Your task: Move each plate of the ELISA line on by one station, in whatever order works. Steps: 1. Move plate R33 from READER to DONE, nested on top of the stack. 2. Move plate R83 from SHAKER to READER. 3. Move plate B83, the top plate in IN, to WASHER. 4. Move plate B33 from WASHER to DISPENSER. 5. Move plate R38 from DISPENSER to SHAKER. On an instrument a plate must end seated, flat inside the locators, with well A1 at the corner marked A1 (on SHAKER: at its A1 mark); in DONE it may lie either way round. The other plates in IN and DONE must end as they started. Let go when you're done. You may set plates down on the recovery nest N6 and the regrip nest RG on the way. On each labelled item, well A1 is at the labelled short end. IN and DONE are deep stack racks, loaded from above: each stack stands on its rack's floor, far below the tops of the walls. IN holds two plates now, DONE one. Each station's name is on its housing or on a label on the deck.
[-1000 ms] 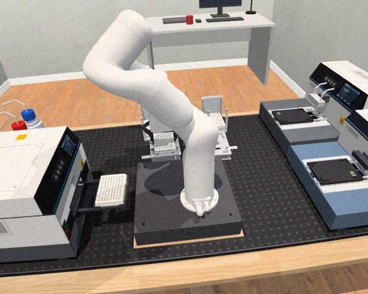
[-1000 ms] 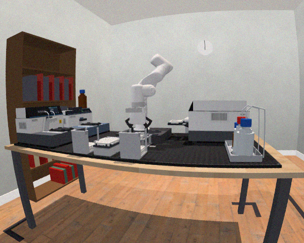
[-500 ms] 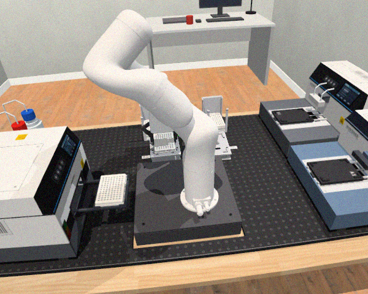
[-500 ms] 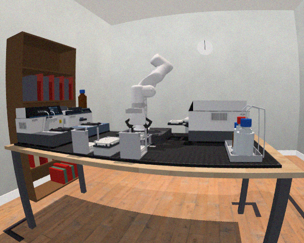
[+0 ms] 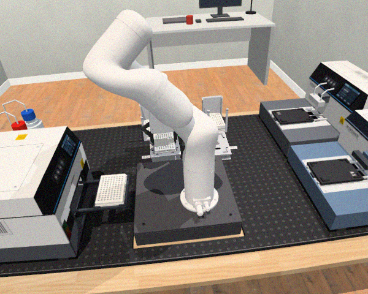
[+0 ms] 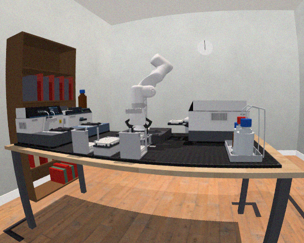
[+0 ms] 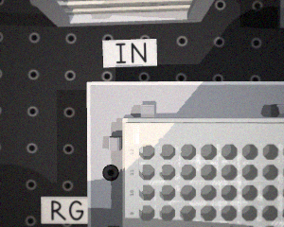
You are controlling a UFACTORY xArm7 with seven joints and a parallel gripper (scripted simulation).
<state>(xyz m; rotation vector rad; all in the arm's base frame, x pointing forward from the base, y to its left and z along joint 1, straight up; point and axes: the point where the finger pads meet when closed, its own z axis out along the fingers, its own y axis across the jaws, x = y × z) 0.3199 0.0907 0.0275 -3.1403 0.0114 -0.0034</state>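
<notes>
The regrip nest is 2 cm below my hand. The rest, counted from my hand: DONE label 26 cm to the right, 10 cm ahead, 8 cm below; RG label 8 cm to the left, 8 cm below; N6 label 30 cm to the right, 8 cm below, 1 cm behind.
</notes>
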